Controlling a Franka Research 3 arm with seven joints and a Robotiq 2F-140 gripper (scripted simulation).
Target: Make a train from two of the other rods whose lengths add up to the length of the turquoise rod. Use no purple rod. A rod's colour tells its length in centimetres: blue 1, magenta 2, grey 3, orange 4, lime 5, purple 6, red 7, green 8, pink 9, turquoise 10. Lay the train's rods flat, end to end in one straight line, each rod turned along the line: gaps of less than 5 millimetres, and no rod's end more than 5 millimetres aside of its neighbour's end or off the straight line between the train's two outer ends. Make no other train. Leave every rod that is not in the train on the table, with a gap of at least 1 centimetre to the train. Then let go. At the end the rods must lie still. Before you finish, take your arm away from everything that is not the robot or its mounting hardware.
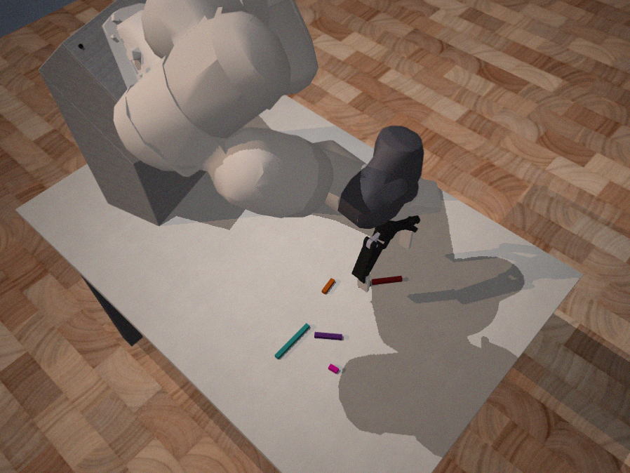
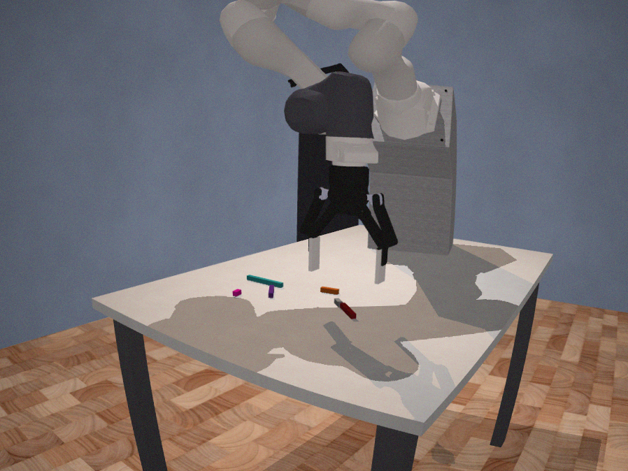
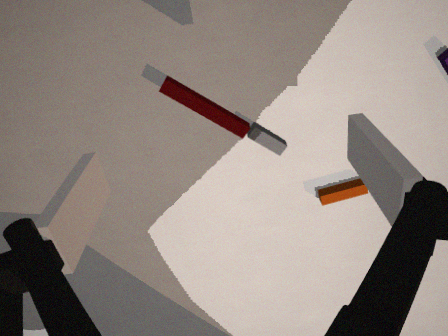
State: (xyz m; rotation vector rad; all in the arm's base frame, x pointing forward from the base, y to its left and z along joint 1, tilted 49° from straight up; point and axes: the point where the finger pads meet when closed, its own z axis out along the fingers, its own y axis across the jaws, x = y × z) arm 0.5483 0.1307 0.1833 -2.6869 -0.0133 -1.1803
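Now: the red rod 80 mm below my hand and 10 mm to the left of it. The rest, counted from my hand: purple rod (180 mm to the right, 80 mm below, 20 mm ahead); grey rod (80 mm below, 30 mm to the right, 20 mm behind); orange rod (100 mm to the right, 80 mm below, 70 mm behind).
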